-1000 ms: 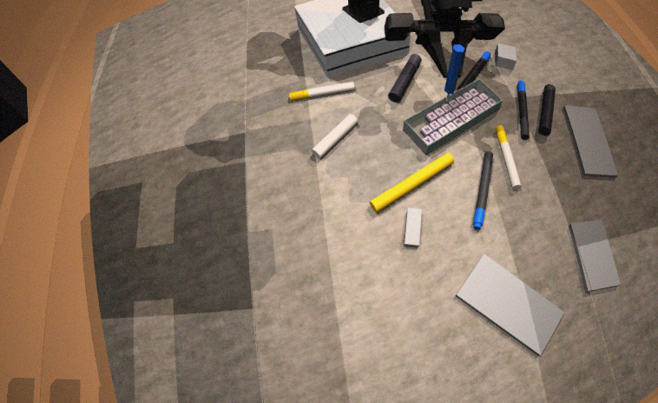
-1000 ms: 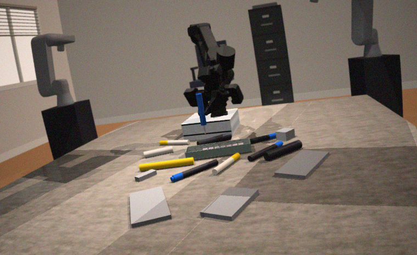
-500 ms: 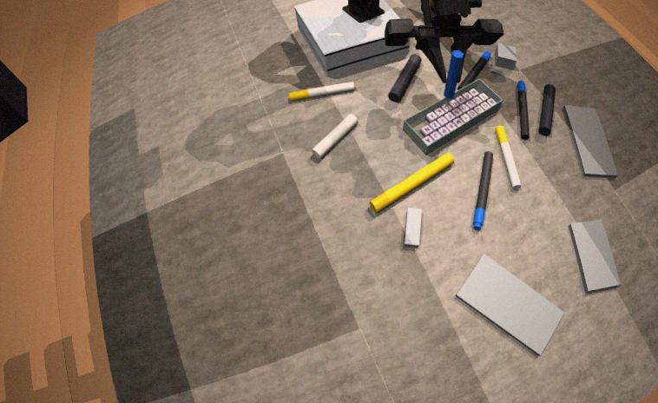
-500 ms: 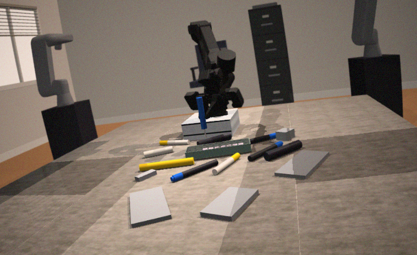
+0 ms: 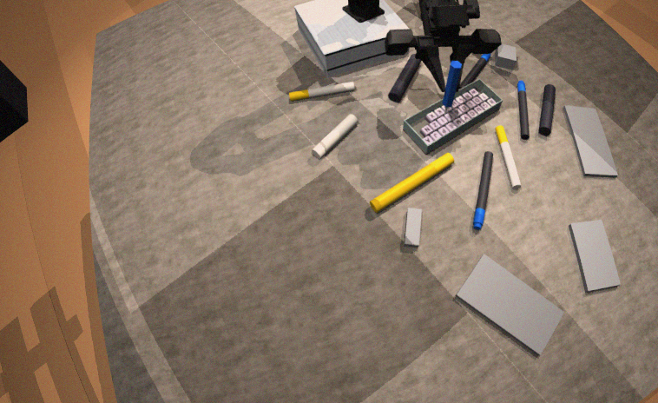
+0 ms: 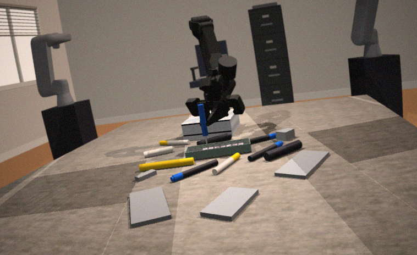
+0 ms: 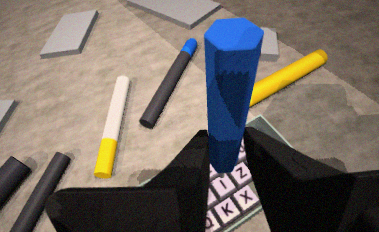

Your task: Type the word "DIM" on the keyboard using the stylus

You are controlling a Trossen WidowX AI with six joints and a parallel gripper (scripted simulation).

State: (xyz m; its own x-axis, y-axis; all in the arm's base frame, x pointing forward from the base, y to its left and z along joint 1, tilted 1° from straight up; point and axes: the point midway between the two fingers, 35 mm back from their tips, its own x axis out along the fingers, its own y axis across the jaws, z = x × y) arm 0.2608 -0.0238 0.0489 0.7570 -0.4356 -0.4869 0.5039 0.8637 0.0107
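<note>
My gripper tip is 20 mm above the blue stylus. From my gripper tip the other things lie so: D key (90 mm to the left, 80 mm below); yellow cylinder (120 mm to the right, 80 mm below, 60 mm ahead); small grey cube (240 mm to the left, 80 mm below, 60 mm behind).
</note>
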